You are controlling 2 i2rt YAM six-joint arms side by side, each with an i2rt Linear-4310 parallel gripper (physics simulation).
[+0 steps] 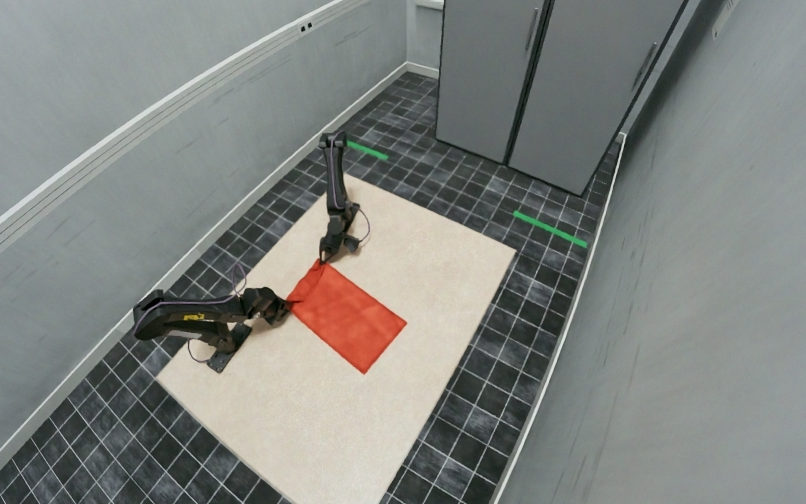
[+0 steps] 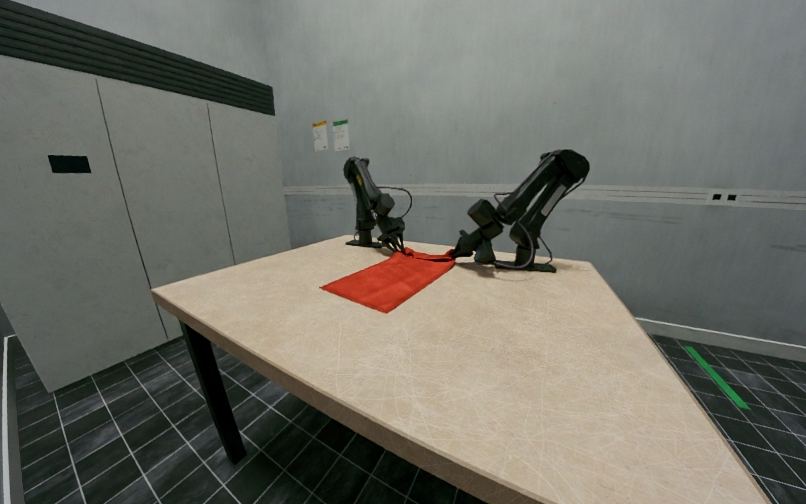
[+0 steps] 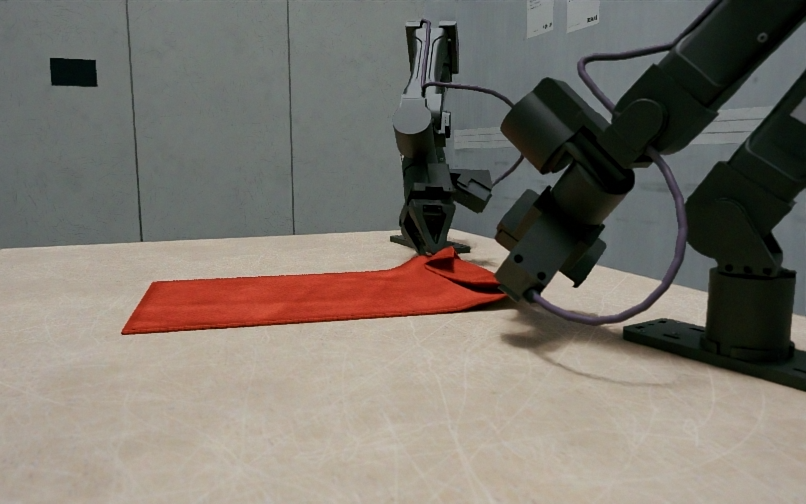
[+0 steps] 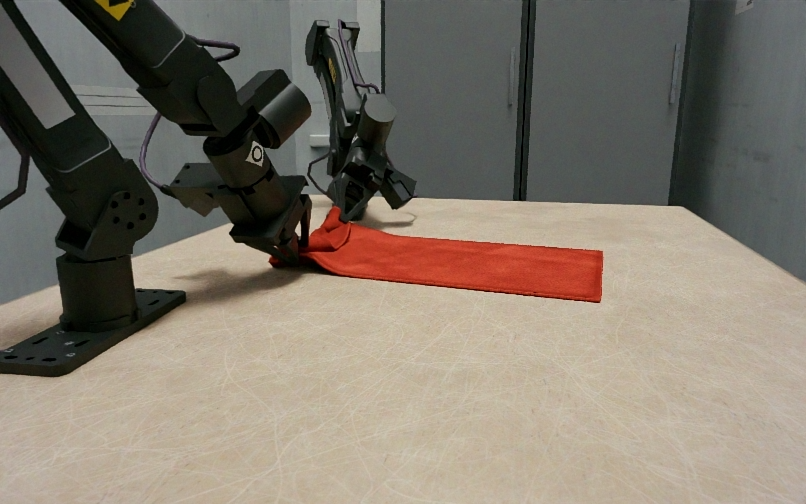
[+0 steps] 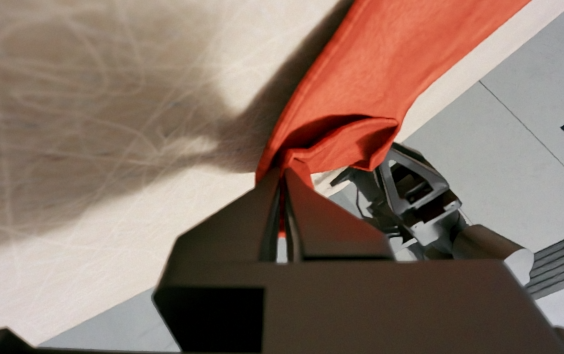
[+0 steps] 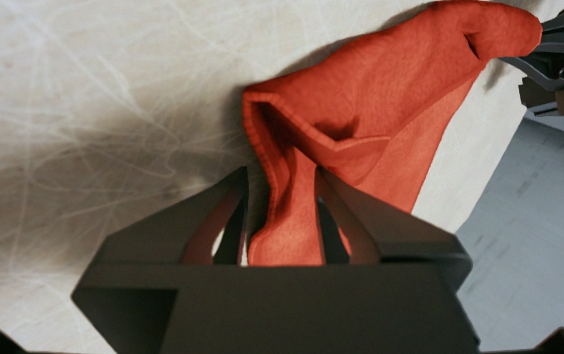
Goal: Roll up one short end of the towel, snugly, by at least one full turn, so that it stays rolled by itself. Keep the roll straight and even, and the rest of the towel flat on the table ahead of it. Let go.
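Note:
The red towel [image 1: 356, 320] [image 2: 386, 282] [image 3: 285, 297] [image 4: 475, 264] lies flat over most of its length. Its short end between the grippers is folded over in a loose, uneven flap [image 6: 360, 95], raised at both corners. The flap's end near the right gripper stands open like a pocket. My left gripper [image 1: 322, 261] [image 5: 281, 176] is shut on one corner of that end. My right gripper [image 1: 291, 304] [image 4: 300, 252] [image 6: 281, 177] is partly open at the other corner, low over the towel's side edge, with cloth showing between and below its fingers.
The towel lies on a beige table [image 1: 427, 249] [image 2: 505, 356] [image 3: 297, 404] [image 4: 416, 386]. Both arm bases stand on it, beyond the folded end. A grey cabinet [image 1: 481, 77] stands on the dark tiled floor past the table, and grey walls are close by.

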